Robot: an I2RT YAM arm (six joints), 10 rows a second.
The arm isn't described. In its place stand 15 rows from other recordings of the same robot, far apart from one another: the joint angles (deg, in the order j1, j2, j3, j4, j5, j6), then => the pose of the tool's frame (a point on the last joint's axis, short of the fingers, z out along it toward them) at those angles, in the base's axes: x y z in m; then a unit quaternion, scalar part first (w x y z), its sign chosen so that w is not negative.
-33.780 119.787 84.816 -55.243 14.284 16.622 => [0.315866 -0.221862 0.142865 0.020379 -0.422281 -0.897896 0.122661]
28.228 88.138 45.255 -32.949 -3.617 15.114 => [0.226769 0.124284 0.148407 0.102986 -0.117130 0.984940 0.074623]
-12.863 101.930 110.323 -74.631 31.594 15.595 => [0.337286 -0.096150 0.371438 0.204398 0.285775 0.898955 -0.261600]
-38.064 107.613 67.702 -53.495 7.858 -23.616 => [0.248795 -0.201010 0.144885 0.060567 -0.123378 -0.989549 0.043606]
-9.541 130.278 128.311 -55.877 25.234 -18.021 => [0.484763 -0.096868 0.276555 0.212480 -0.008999 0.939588 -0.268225]
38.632 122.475 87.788 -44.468 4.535 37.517 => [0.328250 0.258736 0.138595 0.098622 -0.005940 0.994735 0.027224]
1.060 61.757 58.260 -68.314 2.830 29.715 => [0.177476 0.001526 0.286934 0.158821 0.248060 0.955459 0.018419]
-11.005 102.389 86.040 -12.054 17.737 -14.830 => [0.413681 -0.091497 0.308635 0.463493 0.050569 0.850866 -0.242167]
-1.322 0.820 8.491 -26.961 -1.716 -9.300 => [0.094255 -0.001109 0.173245 0.577222 -0.065373 0.812913 -0.041394]
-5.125 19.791 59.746 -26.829 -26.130 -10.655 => [0.025362 0.013467 0.430280 0.775084 -0.206074 0.596315 0.034458]
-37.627 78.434 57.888 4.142 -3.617 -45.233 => [0.256880 -0.195181 0.311407 0.465604 -0.071946 0.797337 -0.377213]
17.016 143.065 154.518 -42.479 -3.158 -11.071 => [0.528313 0.163734 0.323131 0.490133 -0.224304 0.840839 0.049469]
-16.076 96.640 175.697 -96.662 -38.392 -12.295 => [0.136088 -0.016209 0.596843 0.605752 -0.168932 0.768108 0.120567]
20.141 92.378 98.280 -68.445 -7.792 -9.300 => [0.297707 0.114328 0.365186 0.229479 -0.261870 0.933277 0.088076]
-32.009 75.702 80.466 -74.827 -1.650 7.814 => [0.196710 -0.121752 0.346447 0.172217 0.333048 0.926778 -0.022409]
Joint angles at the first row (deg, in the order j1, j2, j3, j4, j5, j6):
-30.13, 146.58, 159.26, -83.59, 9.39, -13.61
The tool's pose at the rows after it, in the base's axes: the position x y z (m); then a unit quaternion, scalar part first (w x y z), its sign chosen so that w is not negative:
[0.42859 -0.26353 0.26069 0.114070 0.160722 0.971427 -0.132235]
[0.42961 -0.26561 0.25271 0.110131 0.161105 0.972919 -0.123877]
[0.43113 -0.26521 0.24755 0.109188 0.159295 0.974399 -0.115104]
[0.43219 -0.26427 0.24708 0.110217 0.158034 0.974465 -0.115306]
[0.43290 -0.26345 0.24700 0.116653 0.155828 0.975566 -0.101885]
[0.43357 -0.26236 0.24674 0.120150 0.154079 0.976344 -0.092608]
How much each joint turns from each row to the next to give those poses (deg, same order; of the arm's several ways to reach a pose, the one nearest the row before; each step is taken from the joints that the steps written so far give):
-0.81, 0.01, -1.68, 0.57, -0.20, 0.00
-0.20, 0.08, -1.68, 0.98, -0.76, 0.00
0.07, 0.01, -1.18, 0.67, -0.90, 0.00
0.15, 0.00, -0.13, 0.24, 0.00, 0.00
0.00, -0.02, -0.02, 0.10, -1.73, -0.02
0.07, 0.01, -0.04, 0.00, -1.13, 0.02

